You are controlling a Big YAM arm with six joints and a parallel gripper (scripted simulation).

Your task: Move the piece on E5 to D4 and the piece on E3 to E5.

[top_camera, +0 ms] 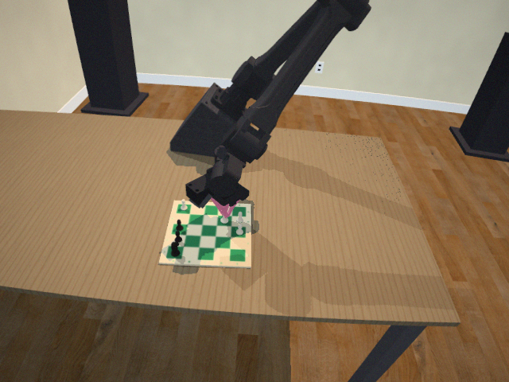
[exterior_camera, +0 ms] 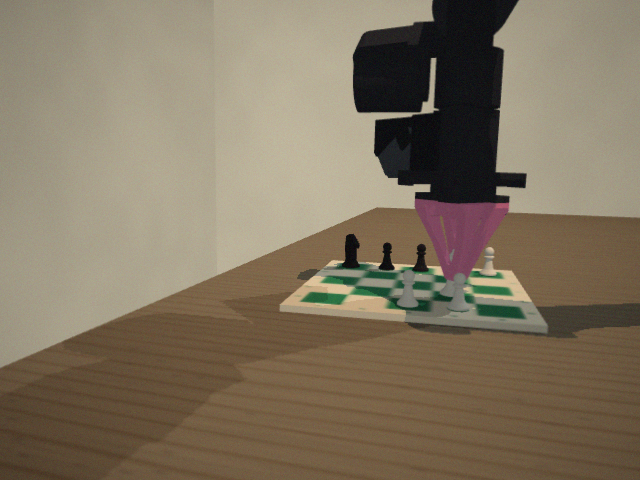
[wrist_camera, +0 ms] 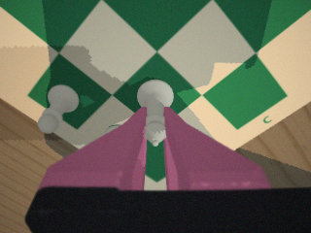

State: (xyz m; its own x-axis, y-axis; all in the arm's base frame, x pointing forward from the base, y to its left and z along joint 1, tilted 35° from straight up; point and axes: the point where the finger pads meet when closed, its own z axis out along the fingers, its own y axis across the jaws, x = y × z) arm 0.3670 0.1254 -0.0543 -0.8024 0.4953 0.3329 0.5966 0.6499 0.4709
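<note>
The white bishop lies right at my hand. The rest, counted from my hand: black knight (13 cm ahead, 10 cm to the right, 1 cm below); cream chessboard (5 cm ahead, 3 cm to the right, 3 cm below).
</note>
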